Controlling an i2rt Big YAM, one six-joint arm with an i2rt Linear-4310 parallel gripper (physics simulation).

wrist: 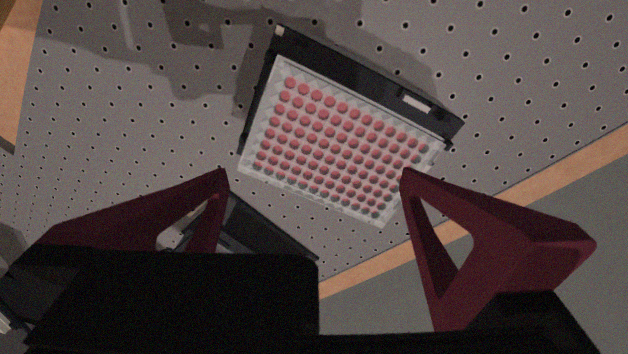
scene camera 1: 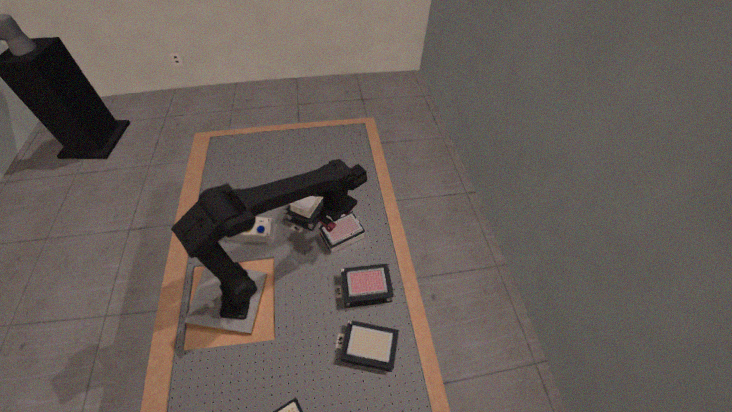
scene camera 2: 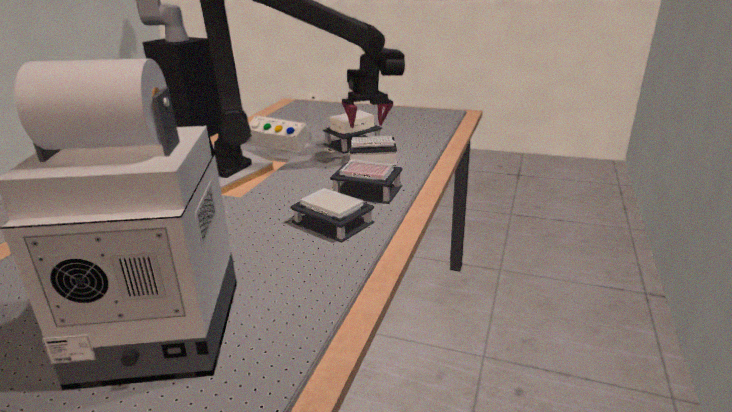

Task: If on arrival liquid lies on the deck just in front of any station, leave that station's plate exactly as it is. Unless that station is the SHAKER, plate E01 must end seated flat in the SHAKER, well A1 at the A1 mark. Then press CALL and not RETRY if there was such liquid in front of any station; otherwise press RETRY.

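Frame: origin at the arm's base, x ahead, y left, z up, level; metres.
Where they show: gripper, fingertip midpoint: [wrist: 314, 177] [scene camera 1: 337, 222] [scene camera 2: 366, 126]; arm's base at its link origin: [scene camera 1: 236, 300] [scene camera 2: 228, 166].
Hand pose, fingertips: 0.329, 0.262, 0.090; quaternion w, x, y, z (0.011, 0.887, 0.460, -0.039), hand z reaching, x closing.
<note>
Things, the pixels of their top centre, and the offset from my fingertips, as dx, dy, dz.
- plate with red wells, top centre: [wrist: 338, 161] [scene camera 2: 372, 137] [scene camera 1: 342, 226] +0.017, +0.005, -0.036
- red-welled plate at its top centre: [scene camera 2: 366, 167] [scene camera 1: 367, 280] +0.107, -0.200, -0.043
- thick white block at its top centre: [scene camera 2: 351, 115] [scene camera 1: 306, 195] -0.124, +0.129, -0.015
- button box at its top centre: [scene camera 2: 276, 120] [scene camera 1: 241, 219] -0.358, +0.023, -0.030
- large pale machine at its top centre: [scene camera 2: 92, 58] +0.053, -0.860, +0.342
My gripper [scene camera 1: 342, 219] [scene camera 2: 366, 124] [wrist: 314, 177] is open and empty, above and beside a plate with red wells [scene camera 1: 346, 228] [scene camera 2: 372, 141] [wrist: 330, 147]. That plate sits in a dark holder turned at an angle to the table edge. Another red-welled plate [scene camera 1: 367, 282] [scene camera 2: 366, 169] lies on a raised dark station. A cream plate [scene camera 1: 371, 343] [scene camera 2: 331, 202] lies on a similar station. A thick white block [scene camera 1: 306, 205] [scene camera 2: 351, 122] tops the far station. The button box [scene camera 1: 253, 232] [scene camera 2: 279, 140] has white, green, yellow and blue buttons. Labels and well A1 are unreadable; I cannot make out liquid.
A large pale machine [scene camera 2: 117, 199] with a cylinder on top stands at the near left in scene camera 2. The arm's base plate [scene camera 1: 204, 301] lies left of the stations. Part of another cream plate [scene camera 1: 289, 408] shows at the bottom edge of scene camera 1.
</note>
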